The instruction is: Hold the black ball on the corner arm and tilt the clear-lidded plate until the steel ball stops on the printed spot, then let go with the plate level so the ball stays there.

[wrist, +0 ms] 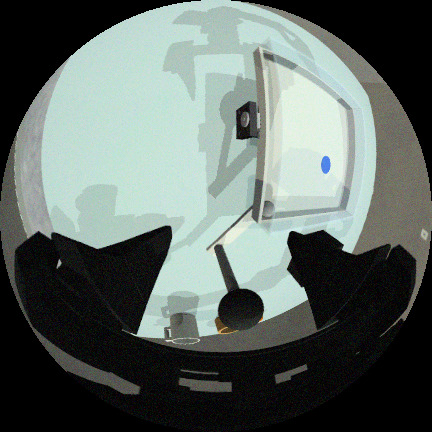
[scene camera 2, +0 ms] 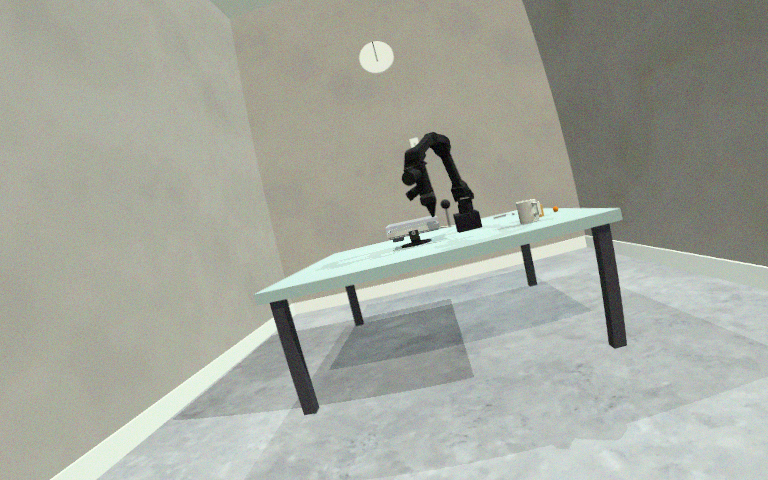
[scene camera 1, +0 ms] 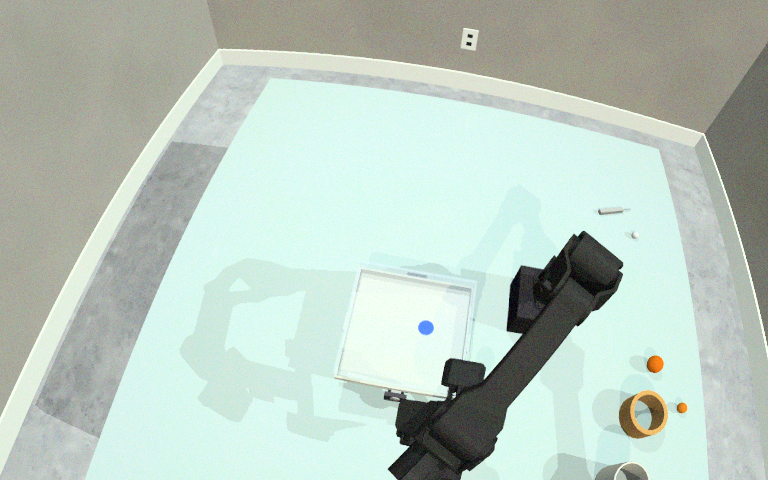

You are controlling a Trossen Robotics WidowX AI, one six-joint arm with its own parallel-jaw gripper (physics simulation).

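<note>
The clear-lidded plate [scene camera 1: 385, 339] [scene camera 2: 404, 227] [wrist: 300, 125] stands on a dark pedestal, with a blue printed spot [scene camera 1: 425, 327] [wrist: 326, 164]. The steel ball [wrist: 268, 208] lies inside, in the corner beside the corner arm; it does not show in scene camera 1. The black ball [scene camera 2: 445, 203] [wrist: 240, 309] sits on the rod of the corner arm [wrist: 227, 270]. My gripper [scene camera 2: 432, 211] [wrist: 232, 235] is open and empty. In the wrist view its fingers stand wide on either side of the rod and black ball. The arm hides the black ball in scene camera 1. Exact plate tilt is unclear.
A dark block [wrist: 247, 120] sits at the plate's edge. Two orange balls [scene camera 1: 654, 363] [scene camera 1: 681, 407], an orange ring-shaped cup [scene camera 1: 628, 416] and a pale mug [scene camera 2: 526, 211] [wrist: 185, 326] stand to the right. A screwdriver-like tool [scene camera 1: 610, 211] and small white ball [scene camera 1: 634, 234] lie beyond the arm base [scene camera 1: 523, 300].
</note>
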